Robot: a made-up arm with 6 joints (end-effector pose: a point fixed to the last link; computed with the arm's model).
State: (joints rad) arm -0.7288 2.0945 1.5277 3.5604 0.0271 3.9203
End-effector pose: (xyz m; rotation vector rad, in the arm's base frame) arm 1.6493 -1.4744 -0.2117 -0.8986 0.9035 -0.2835
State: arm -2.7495 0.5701 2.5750 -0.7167 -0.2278 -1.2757
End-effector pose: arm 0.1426 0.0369 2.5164 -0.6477 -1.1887 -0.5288
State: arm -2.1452 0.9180 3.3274 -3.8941 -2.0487 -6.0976
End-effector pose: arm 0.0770 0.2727 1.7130 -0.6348 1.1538 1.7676
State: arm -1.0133 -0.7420 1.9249 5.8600 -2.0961 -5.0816
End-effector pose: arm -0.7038 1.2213 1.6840 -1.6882 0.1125 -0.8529
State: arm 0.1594 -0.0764 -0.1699 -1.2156 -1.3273 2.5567
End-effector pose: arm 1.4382 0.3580 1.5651 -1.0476 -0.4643 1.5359
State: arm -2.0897 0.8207 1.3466 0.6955 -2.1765 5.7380
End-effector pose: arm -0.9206 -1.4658 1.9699 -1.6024 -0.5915 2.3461
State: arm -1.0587 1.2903 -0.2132 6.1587 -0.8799 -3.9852
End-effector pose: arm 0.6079 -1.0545 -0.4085 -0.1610 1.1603 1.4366
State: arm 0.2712 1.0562 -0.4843 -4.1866 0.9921 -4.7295
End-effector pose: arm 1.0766 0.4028 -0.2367 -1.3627 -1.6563 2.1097
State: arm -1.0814 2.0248 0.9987 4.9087 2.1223 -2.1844
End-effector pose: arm 0.7350 -1.6244 -0.4971 0.3083 -2.5078 -0.2696
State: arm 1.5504 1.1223 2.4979 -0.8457 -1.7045 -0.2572
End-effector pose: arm -0.0816 1.0065 2.2855 -0.1263 0.5988 2.3152
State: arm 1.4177 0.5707 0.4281 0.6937 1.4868 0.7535
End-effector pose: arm 0.2115 1.9456 1.5346 0.1078 -1.9822 0.9929
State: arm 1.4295 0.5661 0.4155 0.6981 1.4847 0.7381
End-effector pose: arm 0.1879 1.9466 1.5256 0.1203 -1.9735 1.0261
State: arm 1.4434 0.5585 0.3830 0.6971 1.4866 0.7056
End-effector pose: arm 0.1607 1.9477 1.4963 0.1425 -1.9423 1.0892
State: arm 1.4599 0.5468 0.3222 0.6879 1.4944 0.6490
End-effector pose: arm 0.1291 1.9465 1.4377 0.1779 -1.8758 1.1921
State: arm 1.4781 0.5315 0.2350 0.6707 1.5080 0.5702
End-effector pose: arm 0.0945 1.9388 1.3513 0.2242 -1.7708 1.3258
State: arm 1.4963 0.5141 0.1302 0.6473 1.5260 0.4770
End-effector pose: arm 0.0602 1.9202 1.2462 0.2761 -1.6330 1.4704
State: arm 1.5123 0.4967 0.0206 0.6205 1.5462 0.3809
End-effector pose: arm 0.0306 1.8900 1.1363 0.3265 -1.4777 1.6030
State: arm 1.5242 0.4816 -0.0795 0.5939 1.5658 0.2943
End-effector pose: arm 0.0093 1.8530 1.0366 0.3691 -1.3276 1.7064
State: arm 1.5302 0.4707 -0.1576 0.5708 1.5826 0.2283
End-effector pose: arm -0.0006 1.8181 0.9594 0.3996 -1.2066 1.7722
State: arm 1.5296 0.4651 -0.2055 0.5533 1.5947 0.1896
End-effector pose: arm 0.0016 1.7942 0.9116 0.4163 -1.1311 1.8009
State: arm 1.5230 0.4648 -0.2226 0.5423 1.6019 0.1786
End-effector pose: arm 0.0143 1.7853 0.8926 0.4199 -1.1046 1.7991
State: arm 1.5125 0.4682 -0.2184 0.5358 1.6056 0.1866
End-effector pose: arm 0.0340 1.7876 0.8931 0.4147 -1.1116 1.7782
